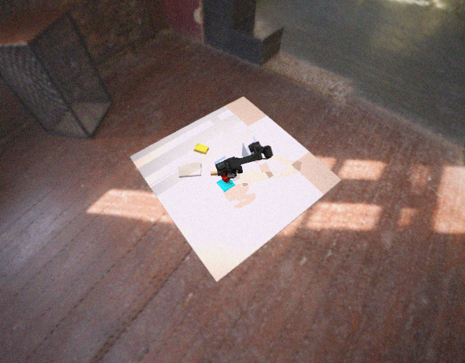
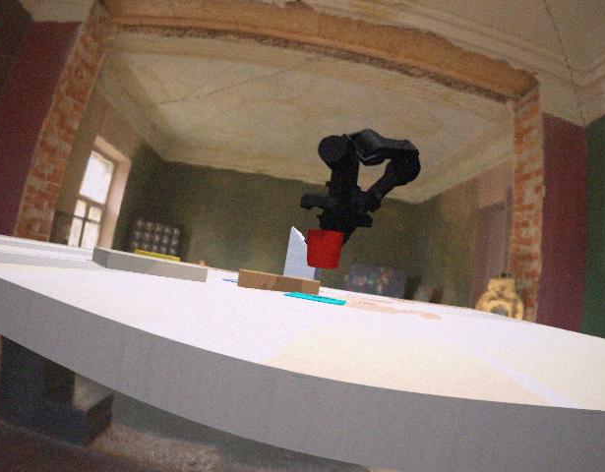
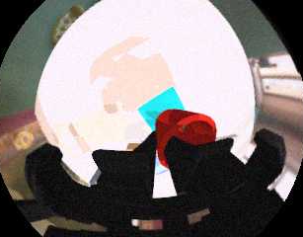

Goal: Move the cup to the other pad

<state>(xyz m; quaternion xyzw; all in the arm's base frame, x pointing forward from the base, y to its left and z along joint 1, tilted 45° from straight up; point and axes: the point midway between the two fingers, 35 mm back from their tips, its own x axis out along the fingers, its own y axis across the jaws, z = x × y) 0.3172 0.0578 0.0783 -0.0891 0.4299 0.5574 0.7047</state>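
Now: gripper tip 30 mm short of the cyan pad, 10 mm to the left of it and 110 mm above it. Round my gripper tip: blue pad: 80 mm behind, 180 mm to the right, 110 mm below; wooden bar: 20 mm behind, 100 mm to the right, 90 mm below; red cup: 30 mm ahead, 20 mm to the right.
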